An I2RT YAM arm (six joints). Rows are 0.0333 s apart.
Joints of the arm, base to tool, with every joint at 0 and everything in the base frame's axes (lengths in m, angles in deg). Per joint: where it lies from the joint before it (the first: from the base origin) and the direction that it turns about. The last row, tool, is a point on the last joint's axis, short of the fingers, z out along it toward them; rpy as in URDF.
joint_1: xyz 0 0 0.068 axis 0 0 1
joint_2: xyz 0.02 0.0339 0.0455 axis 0 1 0
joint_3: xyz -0.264 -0.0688 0 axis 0 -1 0
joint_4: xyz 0.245 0.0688 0.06 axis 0 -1 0
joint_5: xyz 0.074 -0.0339 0.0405 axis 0 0 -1
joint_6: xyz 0.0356 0 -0.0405 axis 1 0 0
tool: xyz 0 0 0 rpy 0 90 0
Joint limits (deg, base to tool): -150..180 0..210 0..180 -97..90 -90..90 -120..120
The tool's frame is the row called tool.
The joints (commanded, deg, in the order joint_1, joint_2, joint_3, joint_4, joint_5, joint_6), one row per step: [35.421, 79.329, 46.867, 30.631, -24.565, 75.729]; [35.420, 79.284, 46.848, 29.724, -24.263, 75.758]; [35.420, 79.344, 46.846, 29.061, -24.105, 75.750]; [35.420, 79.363, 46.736, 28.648, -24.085, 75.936]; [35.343, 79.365, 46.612, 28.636, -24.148, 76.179]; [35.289, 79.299, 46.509, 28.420, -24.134, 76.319]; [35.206, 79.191, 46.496, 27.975, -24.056, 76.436]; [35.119, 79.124, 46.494, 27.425, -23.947, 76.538]
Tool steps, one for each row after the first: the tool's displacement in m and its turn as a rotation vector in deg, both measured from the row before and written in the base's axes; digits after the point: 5 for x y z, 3 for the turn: [-0.00002, -0.00023, -0.00157, -0.506, 0.736, -0.304]; [0.00018, 0.00002, -0.00155, -0.431, 0.579, -0.157]; [-0.00012, -0.00010, -0.00153, -0.221, 0.601, -0.031]; [0.00007, -0.00042, -0.00078, 0.047, 0.324, -0.030]; [-0.00012, -0.00046, -0.00068, -0.076, 0.326, -0.077]; [-0.00001, -0.00062, -0.00035, -0.148, 0.383, -0.169]; [0.00012, -0.00058, -0.00069, -0.235, 0.478, -0.204]
